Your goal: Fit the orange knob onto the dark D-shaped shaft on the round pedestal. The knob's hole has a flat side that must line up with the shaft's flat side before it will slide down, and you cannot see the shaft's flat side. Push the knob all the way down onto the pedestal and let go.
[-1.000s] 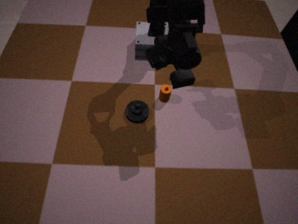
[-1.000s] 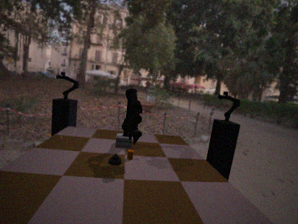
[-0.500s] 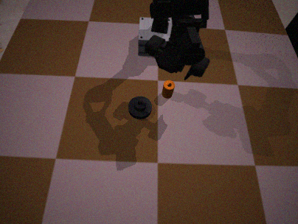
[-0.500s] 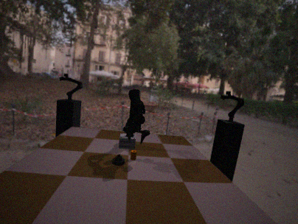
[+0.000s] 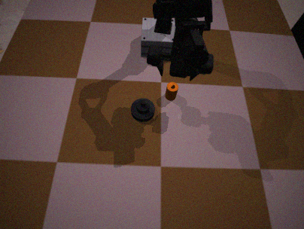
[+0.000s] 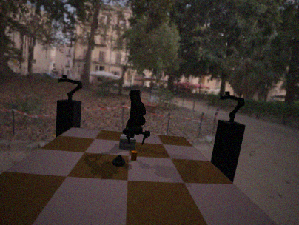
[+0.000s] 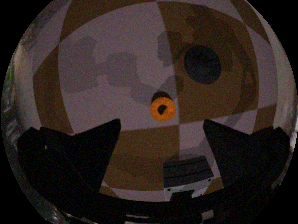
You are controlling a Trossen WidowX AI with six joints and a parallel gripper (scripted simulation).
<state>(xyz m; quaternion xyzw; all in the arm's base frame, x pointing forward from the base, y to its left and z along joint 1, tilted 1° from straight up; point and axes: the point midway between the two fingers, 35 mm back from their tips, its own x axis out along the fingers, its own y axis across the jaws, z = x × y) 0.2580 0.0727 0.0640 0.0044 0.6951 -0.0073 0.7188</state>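
The orange knob lies 10 mm behind my gripper tip and 90 mm below it. Also, from my gripper tip: dark round pedestal 80 mm ahead, 90 mm to the right, 90 mm below.
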